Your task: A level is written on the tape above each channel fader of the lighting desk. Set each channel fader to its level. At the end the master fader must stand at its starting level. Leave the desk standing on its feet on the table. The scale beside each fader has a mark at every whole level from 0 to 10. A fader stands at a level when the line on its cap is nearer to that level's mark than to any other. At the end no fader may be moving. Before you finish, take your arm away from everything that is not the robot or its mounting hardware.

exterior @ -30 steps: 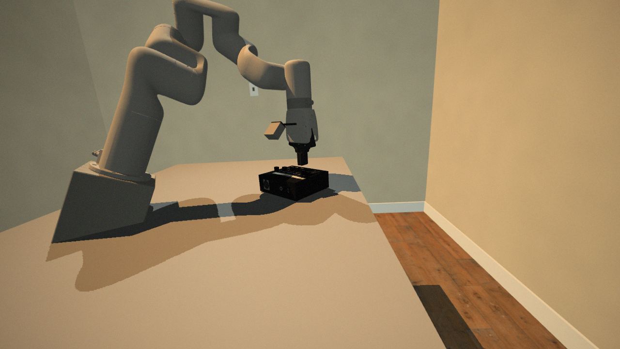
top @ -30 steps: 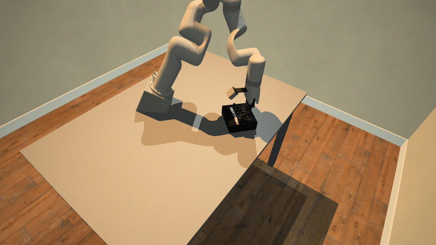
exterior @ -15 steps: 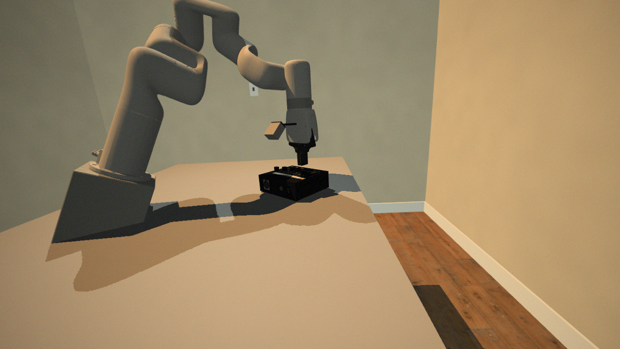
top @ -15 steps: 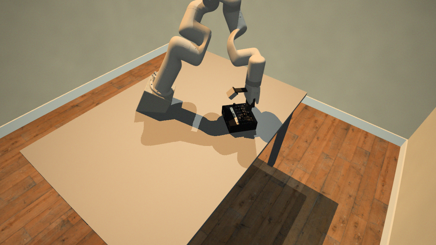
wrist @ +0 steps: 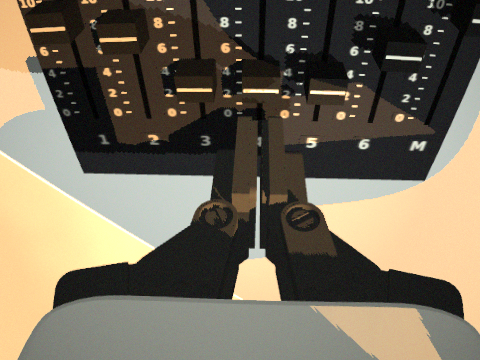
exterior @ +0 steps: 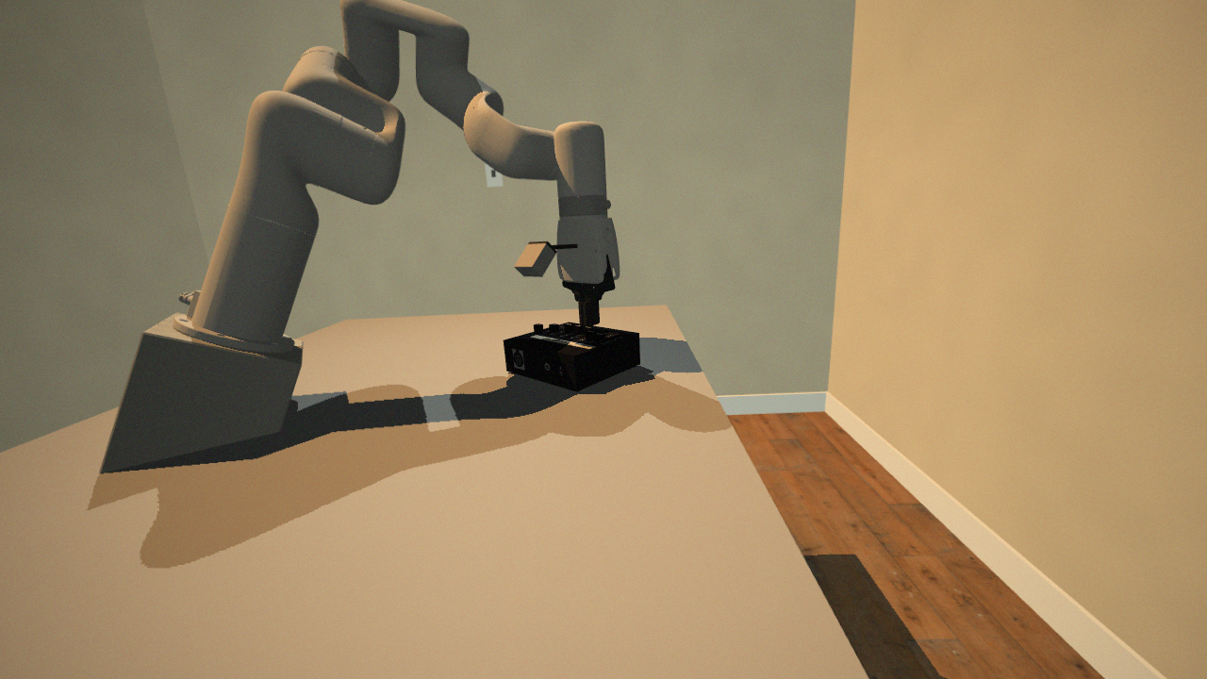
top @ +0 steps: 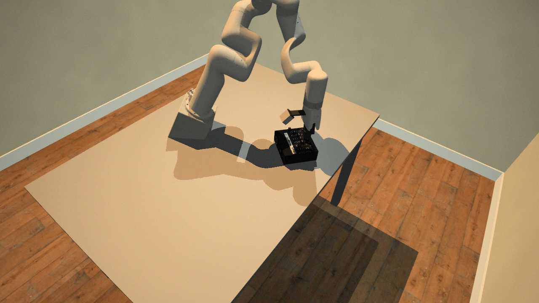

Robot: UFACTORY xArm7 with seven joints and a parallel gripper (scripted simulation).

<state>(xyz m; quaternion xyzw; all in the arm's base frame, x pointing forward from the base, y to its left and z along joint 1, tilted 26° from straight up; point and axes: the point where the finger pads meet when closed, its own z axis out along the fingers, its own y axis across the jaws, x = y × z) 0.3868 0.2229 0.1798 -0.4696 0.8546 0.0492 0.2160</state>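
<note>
Now: the channel 4 fader cap 2 cm to the right of my hand, 2 cm below it and 1 cm behind it. Also, from my hand: channel 6 fader cap (6 cm behind, 2 cm below, 1 cm to the right); channel 5 fader cap (3 cm behind, 2 cm below, 1 cm to the right); channel 3 fader cap (3 cm to the right, 2 cm below, 1 cm ahead).
</note>
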